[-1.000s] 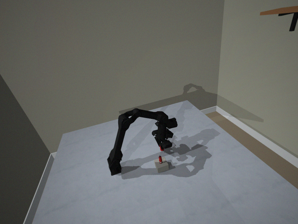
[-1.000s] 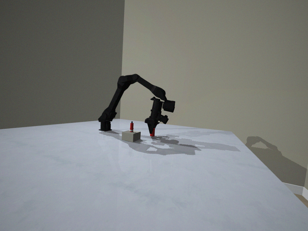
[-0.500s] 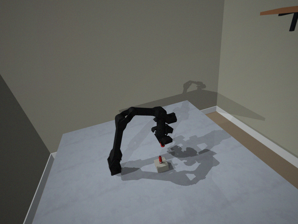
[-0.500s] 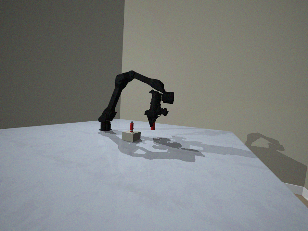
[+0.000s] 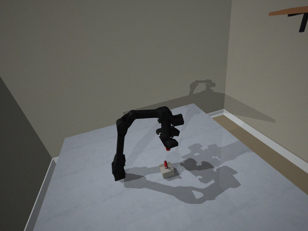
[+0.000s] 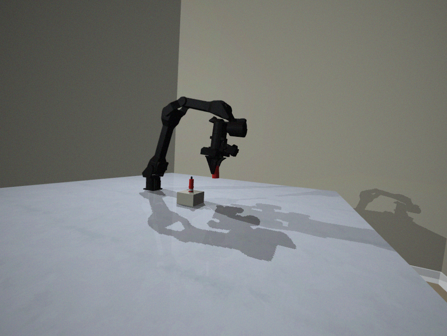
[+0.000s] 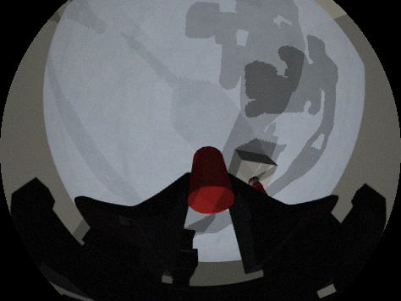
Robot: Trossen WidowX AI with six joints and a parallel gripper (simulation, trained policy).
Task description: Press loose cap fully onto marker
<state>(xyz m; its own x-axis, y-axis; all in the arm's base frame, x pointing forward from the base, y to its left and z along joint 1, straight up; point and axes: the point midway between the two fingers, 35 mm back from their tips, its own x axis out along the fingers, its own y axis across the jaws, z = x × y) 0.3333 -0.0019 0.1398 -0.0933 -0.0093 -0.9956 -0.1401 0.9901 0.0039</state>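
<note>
My gripper tip is 9 cm to the left of the red marker, 4 cm past it and 3 cm above it. The rest, counted from my gripper tip: red cap (1 cm ahead, 1 cm above); beige holder block (9 cm to the right, 9 cm below, 4 cm behind).
</note>
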